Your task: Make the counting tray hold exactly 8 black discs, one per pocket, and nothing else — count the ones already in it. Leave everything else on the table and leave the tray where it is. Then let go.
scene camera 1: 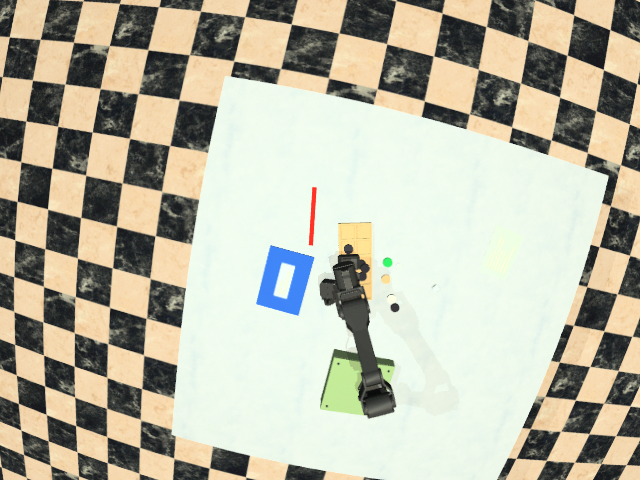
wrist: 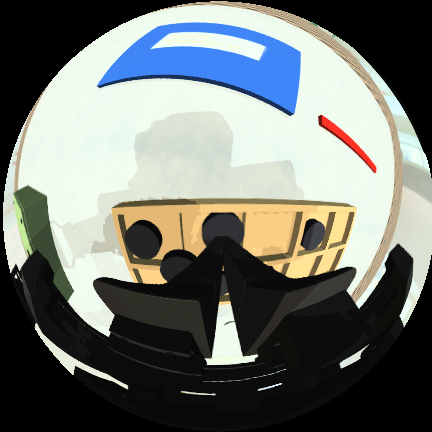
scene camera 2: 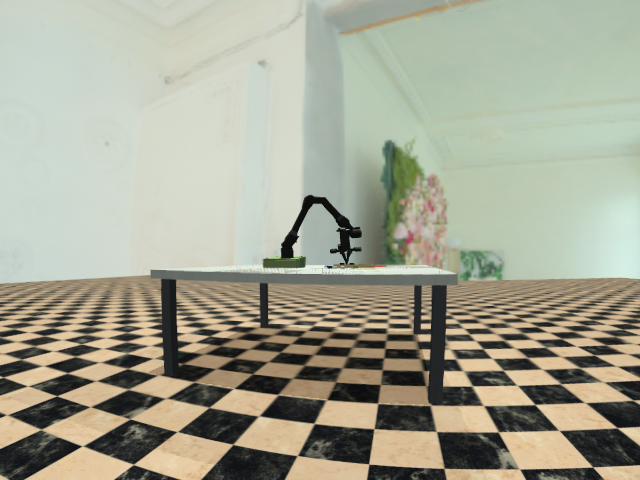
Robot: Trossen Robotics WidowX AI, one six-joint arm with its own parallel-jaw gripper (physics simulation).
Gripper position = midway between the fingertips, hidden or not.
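A tan counting tray (scene camera 1: 359,235) (wrist: 273,228) is part of the scene, and with it the gripper (wrist: 221,241).
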